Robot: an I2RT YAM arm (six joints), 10 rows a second.
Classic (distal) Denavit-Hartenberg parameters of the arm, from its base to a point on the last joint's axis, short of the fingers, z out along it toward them. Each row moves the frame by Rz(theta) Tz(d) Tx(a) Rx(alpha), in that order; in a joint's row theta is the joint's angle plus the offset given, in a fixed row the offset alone. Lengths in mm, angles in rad.
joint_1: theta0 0; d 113.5; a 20; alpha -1.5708
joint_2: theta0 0; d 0; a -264; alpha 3.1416
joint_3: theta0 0.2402; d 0; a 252.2; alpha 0
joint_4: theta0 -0.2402; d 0; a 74; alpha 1.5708
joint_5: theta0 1.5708; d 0; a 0; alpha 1.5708
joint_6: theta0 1.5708; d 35.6; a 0; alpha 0
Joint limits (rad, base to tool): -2.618..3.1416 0..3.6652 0..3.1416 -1.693..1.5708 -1.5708..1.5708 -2.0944..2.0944
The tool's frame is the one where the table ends.
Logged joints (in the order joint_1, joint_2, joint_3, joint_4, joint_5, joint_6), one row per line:
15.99 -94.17 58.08 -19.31 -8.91 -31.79
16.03 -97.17 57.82 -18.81 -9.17 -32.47
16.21 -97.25 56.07 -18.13 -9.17 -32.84
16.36 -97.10 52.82 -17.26 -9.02 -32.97
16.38 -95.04 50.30 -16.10 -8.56 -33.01
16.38 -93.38 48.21 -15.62 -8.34 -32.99
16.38 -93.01 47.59 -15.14 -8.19 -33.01
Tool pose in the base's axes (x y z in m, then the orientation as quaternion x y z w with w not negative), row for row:
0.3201 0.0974 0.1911 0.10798 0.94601 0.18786 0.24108
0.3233 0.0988 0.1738 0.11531 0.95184 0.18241 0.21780
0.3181 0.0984 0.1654 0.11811 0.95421 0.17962 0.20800
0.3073 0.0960 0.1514 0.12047 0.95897 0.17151 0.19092
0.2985 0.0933 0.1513 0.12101 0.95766 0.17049 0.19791
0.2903 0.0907 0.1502 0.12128 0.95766 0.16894 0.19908
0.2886 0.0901 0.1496 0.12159 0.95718 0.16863 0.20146
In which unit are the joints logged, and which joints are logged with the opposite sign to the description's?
The joints are logged in degrees. Opposite sign: joint_2, joint_6.
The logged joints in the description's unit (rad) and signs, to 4 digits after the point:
0.2791 1.6436 1.0137 -0.3370 -0.1555 0.5548
0.2798 1.6959 1.0091 -0.3283 -0.1600 0.5667
0.2829 1.6973 0.9786 -0.3164 -0.1600 0.5732
0.2855 1.6947 0.9219 -0.3012 -0.1574 0.5754
0.2859 1.6588 0.8779 -0.2810 -0.1494 0.5761
0.2859 1.6298 0.8414 -0.2726 -0.1456 0.5758
0.2859 1.6233 0.8306 -0.2642 -0.1429 0.5761

